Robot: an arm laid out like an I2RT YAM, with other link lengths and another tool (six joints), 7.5 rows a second.
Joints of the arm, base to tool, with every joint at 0 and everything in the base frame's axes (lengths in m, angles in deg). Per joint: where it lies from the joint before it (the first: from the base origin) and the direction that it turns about. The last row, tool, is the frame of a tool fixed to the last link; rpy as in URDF.
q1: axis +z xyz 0 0 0.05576
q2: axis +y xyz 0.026 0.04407 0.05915
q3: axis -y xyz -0.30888 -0.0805 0
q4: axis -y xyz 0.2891 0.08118 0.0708
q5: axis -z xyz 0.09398 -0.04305 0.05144
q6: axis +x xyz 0.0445 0 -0.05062
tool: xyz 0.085 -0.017 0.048 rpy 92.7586 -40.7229 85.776
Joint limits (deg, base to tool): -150..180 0..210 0..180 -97..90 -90..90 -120..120
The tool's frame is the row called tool.
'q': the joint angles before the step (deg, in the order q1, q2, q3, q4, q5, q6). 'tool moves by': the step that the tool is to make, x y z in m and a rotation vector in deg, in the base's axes. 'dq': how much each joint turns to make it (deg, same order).
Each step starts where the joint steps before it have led.
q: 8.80, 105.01, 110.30, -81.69, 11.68, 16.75
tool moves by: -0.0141, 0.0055, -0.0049, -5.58, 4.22, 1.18
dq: 2.18, 0.61, 0.24, -4.77, 4.87, 0.07
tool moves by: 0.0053, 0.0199, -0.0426, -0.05, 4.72, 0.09
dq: 2.27, 3.56, -2.56, 0.84, -0.72, 2.36
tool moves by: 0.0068, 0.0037, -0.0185, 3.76, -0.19, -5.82
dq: -0.10, 2.05, -0.19, 1.79, -3.32, 6.08
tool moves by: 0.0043, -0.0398, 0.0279, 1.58, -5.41, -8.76
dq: -4.50, -1.59, 2.42, 0.65, -0.15, 4.39
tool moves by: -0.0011, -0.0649, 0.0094, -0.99, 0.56, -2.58
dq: -8.07, -0.22, 1.45, -1.08, 0.20, -5.70
